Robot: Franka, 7 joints.
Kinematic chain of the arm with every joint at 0, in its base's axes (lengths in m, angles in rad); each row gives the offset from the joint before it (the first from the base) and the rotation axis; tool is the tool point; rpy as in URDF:
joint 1: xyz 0 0 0.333 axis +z
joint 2: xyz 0 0 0 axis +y
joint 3: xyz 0 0 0.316 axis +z
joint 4: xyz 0.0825 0 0 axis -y
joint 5: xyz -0.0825 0 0.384 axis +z
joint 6: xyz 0 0 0 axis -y
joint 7: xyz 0.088 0 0 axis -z
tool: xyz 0 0 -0.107 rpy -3.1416 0 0
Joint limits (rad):
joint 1: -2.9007..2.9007
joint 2: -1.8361..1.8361
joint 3: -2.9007..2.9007
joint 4: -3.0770..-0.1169
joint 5: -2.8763..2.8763
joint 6: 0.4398..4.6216
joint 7: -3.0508..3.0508
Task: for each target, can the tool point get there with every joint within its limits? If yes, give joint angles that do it. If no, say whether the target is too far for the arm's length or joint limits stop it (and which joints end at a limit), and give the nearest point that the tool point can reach.
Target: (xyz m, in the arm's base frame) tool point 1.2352 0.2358 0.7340
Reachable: no: too far | nearest point 0.8028 0.1533 0.5936 | short by 0.462 m
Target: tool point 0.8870 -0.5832 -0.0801
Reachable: no: too far | nearest point 0.6680 -0.4392 0.0219 | short by 0.281 m
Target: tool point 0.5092 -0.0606 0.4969
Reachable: yes | joints -1.5093 1.5283 1.8819 -2.4425 0.0188 3.4956 -0.4633
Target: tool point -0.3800 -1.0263 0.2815
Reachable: no: too far | nearest point -0.2976 -0.8036 0.2927 | short by 0.238 m
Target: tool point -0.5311 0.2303 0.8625
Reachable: yes | joints -0.3531 -1.4737 -0.0221 -0.9235 0.5585 1.8303 1.9180
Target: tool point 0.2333 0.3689 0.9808
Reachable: yes | joints -0.2469 0.0381 1.0493 -0.9341 -1.6578 3.3773 1.5082
